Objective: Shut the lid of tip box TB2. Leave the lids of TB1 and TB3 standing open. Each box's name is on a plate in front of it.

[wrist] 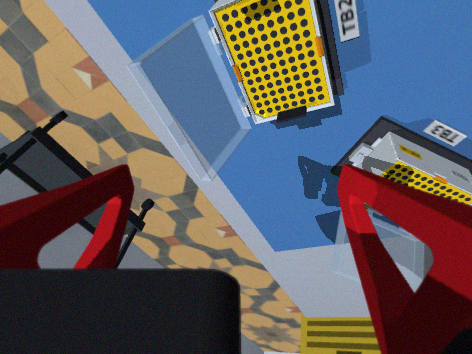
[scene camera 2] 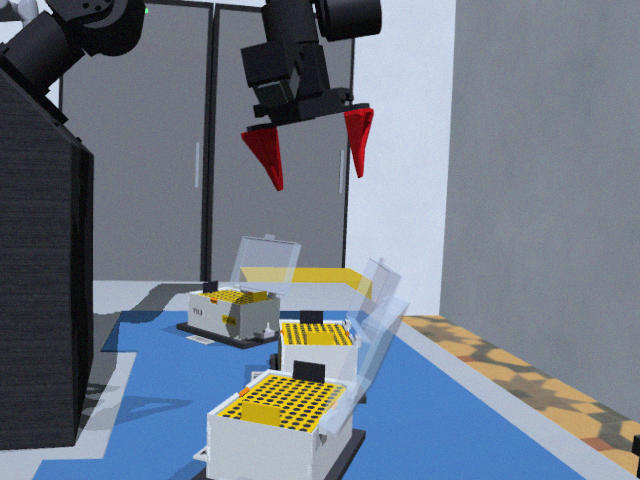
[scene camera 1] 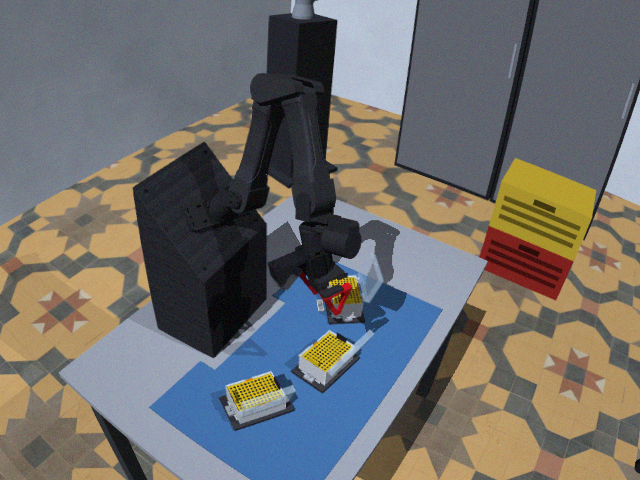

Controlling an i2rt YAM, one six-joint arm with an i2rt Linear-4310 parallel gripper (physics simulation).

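Where they show: gripper, fingertip midpoint: (wrist: 235, 176) (scene camera 2: 319, 184) (scene camera 1: 327, 303); arm's base at its link origin: (scene camera 2: 14, 78) (scene camera 1: 216, 210).
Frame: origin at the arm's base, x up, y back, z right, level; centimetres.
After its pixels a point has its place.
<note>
My gripper (scene camera 1: 326, 303) @(x -10.3, y -33.1, z -8.0 cm) (scene camera 2: 320, 183) @(x -10.3, y -33.1, z -8.0 cm) (wrist: 235, 176) @(x -10.3, y -33.1, z -8.0 cm) is open and empty, high above the boxes; in scene camera 1 a finger overlaps TB3. TB2 (scene camera 1: 328, 356) @(x -28.6, y -34.4, z -9.3 cm) (scene camera 2: 317, 356) (wrist: 275, 60) @(x -28.5, y -33.2, z -10.2 cm) is the middle white box with a yellow rack; its clear lid (scene camera 1: 364, 341) @(x -20.0, y -41.1, z -13.8 cm) (scene camera 2: 374, 286) @(x -22.9, y -40.1, z -14.8 cm) (wrist: 192, 95) @(x -24.0, y -40.5, z -10.5 cm) stands open, away from the name plate (wrist: 346, 22) @(x -34.0, y -26.6, z -9.5 cm). TB3 (scene camera 1: 347, 307) @(x -29.5, y -23.5, z -26.1 cm) (scene camera 2: 211, 315) @(x -30.8, y -15.9, z -26.2 cm) is the back box, partly hidden by a finger in the wrist view; its lid (scene camera 1: 373, 279) @(x -23.5, y -23.8, z -35.0 cm) (scene camera 2: 268, 260) @(x -23.1, y -22.9, z -35.8 cm) stands open. TB1 (scene camera 1: 258, 400) @(x -19.8, y -40.1, z 16.5 cm) (scene camera 2: 258, 444) @(x -29.7, y -31.4, z 18.0 cm) is nearest the scene cameras, with its lid (scene camera 2: 382, 335) @(x -20.3, y -40.0, z 20.0 cm) open.
The boxes stand on a blue mat (scene camera 1: 413, 315) @(x -34.2, y -34.9, z -43.0 cm) (scene camera 2: 439, 413) @(x -34.2, y -47.5, z -1.7 cm) on a grey table (scene camera 1: 439, 263) @(x -34.5, y -23.9, z -69.5 cm). The arm's dark base block (scene camera 1: 180, 273) @(x -8.2, y -6.9, z 15.0 cm) (scene camera 2: 36, 310) @(x -22.0, y -11.0, z 13.3 cm) stands beside the mat. Yellow and red drawer units (scene camera 1: 547, 198) stand beyond the table. In scene camera 2 the lids of TB1 and TB2 overlap.
</note>
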